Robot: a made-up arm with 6 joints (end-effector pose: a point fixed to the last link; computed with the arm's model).
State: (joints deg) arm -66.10 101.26 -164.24 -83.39 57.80 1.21
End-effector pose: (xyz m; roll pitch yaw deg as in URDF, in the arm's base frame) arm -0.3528 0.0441 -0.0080 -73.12 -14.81 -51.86
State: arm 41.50 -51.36 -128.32 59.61 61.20 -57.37
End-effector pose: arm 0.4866 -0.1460 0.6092 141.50 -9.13 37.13
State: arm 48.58 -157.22 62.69 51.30 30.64 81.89
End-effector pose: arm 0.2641 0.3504 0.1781 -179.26 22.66 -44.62
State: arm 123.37 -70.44 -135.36 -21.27 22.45 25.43
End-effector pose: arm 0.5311 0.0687 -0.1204 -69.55 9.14 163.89
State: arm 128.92 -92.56 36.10 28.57 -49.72 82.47
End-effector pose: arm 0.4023 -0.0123 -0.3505 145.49 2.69 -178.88
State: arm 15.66 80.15 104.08 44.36 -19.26 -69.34
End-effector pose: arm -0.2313 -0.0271 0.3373 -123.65 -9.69 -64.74
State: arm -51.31 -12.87 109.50 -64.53 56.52 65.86
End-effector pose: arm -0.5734 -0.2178 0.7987 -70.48 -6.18 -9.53
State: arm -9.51 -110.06 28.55 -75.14 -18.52 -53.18
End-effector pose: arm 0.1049 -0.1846 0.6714 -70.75 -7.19 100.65
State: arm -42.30 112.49 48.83 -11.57 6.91 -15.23
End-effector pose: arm -0.0913 0.1474 0.2142 79.55 -17.61 -111.75
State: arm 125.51 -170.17 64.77 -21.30 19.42 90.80
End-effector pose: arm -0.1263 0.3221 0.0524 42.32 -16.07 -100.95
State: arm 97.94 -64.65 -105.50 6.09 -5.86 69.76
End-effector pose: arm 0.6305 -0.0044 0.2278 -67.75 12.63 146.58
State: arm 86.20 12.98 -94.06 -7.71 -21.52 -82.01
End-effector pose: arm 0.7324 0.0364 0.5948 -66.64 49.91 -82.77
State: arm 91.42 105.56 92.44 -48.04 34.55 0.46
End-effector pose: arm -0.0213 0.0251 0.5870 -84.60 29.35 -42.43
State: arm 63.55 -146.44 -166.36 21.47 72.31 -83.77
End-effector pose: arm 0.4634 0.2518 0.3253 -175.02 60.99 141.61
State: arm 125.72 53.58 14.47 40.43 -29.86 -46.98
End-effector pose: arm 0.3962 0.0287 0.3426 -157.20 48.70 -106.48
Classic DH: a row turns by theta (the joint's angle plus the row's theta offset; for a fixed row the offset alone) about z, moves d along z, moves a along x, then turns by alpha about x. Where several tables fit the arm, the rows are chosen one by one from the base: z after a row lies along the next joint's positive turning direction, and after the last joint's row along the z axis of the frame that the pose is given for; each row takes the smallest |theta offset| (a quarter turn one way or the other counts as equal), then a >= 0, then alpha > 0; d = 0 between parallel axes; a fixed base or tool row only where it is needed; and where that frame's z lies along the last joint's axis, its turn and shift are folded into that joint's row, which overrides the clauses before.
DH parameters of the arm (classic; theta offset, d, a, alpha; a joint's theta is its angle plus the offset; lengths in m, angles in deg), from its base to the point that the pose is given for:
base (fixed): 0 0.282 0.02 -90
joint 1: -50.05 -0.2181 0.2501 -131.6
joint 2: 47.98 -0.2655 0.2967 -121.86
joint 3: 32.57 0.0832 -0.117 -91.33
joint 4: -71.95 0.0589 0.0161 -46.12
joint 5: -88.89 -0.1038 0.0484 68.44
joint 6: 39.35 -0.1281 0.0398 -93.11
tool (fixed): -108.58 0.1411 0 0

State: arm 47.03 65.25 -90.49 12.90 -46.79 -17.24
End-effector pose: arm 0.0169 -0.0466 0.9033 66.96 43.42 -60.12
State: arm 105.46 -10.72 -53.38 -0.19 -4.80 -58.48
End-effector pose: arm 0.6687 0.0063 0.3640 -178.47 81.08 -167.81
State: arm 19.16 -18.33 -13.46 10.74 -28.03 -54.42
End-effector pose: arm -0.0398 -0.0231 0.7976 -59.24 11.13 0.60
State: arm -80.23 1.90 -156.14 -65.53 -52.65 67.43
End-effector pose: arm -0.8494 -0.0737 0.3371 -133.99 8.52 9.32
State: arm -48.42 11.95 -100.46 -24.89 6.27 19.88
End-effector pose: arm -0.5569 -0.0967 0.4202 146.15 -48.38 -24.55
